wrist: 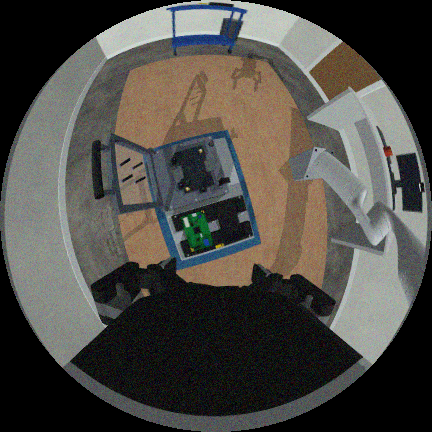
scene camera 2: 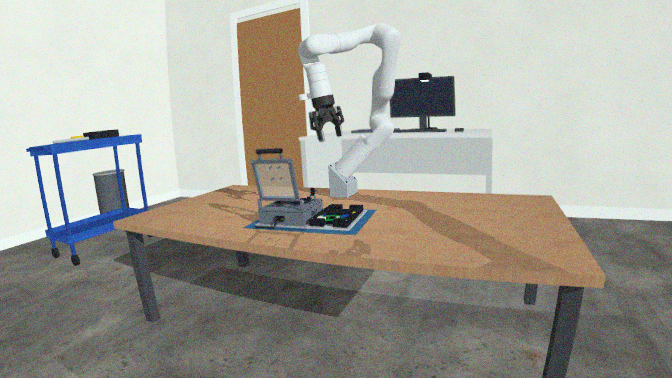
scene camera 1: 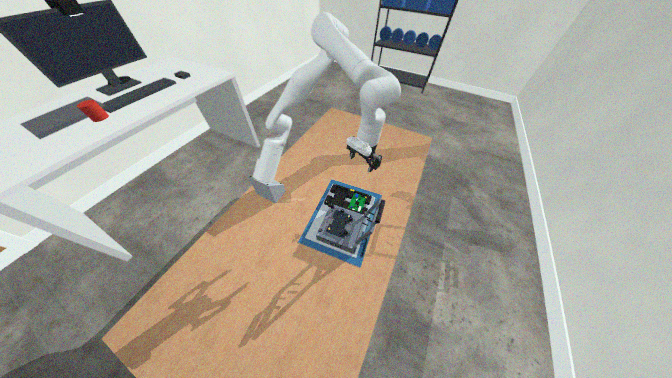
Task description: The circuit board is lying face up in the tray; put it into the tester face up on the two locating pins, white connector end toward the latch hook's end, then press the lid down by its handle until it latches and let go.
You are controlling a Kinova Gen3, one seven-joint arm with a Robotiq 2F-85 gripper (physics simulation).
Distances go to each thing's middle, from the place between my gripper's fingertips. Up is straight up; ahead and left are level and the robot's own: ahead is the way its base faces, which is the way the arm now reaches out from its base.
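Green circuit board (wrist: 195,226): 270 mm below my hand, 20 mm ahead of it. From my hand also: lid (scene camera 2: 275,178), 110 mm below, 170 mm to the right, 100 mm ahead; pin plate (wrist: 196,177), 220 mm below, 170 mm to the right, 20 mm behind. Going by their middles, lid nearest to my hand of the things named here.
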